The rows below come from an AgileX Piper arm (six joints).
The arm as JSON. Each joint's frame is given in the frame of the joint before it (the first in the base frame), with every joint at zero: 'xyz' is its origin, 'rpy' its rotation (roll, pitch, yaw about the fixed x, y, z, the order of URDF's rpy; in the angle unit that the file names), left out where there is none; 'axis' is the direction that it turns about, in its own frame. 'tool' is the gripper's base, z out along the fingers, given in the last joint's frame.
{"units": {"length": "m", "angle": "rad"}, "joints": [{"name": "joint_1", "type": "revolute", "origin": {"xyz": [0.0, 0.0, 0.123]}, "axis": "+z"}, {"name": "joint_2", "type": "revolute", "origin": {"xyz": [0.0, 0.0, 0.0]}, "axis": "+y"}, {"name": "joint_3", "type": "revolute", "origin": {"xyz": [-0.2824, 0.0, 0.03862]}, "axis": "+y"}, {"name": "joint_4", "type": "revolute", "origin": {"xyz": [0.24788, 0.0, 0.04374]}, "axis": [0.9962, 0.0, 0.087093]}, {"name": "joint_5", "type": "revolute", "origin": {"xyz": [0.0, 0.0, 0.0]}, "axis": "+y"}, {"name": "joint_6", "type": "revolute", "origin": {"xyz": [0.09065, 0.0, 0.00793]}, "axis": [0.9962, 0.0, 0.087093]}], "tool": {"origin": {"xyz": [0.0, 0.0, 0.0], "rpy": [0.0, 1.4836, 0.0]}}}
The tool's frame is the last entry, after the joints.
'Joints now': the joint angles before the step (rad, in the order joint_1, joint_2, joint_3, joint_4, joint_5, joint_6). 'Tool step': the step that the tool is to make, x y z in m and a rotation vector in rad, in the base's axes. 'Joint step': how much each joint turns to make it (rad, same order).
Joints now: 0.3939, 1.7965, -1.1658, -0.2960, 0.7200, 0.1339
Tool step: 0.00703, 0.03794, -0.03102, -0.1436, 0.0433, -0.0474
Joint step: 0.1207, 0.1534, -0.0958, -0.1743, 0.1171, 0.2415
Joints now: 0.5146, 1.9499, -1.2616, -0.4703, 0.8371, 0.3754
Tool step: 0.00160, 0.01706, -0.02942, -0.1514, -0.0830, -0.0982
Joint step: 0.0788, 0.1114, -0.0229, -0.2408, 0.0717, 0.3235
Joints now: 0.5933, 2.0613, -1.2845, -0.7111, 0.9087, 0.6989
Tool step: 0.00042, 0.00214, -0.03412, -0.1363, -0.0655, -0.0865
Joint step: 0.0342, 0.1119, -0.0026, -0.1679, 0.0768, 0.2383
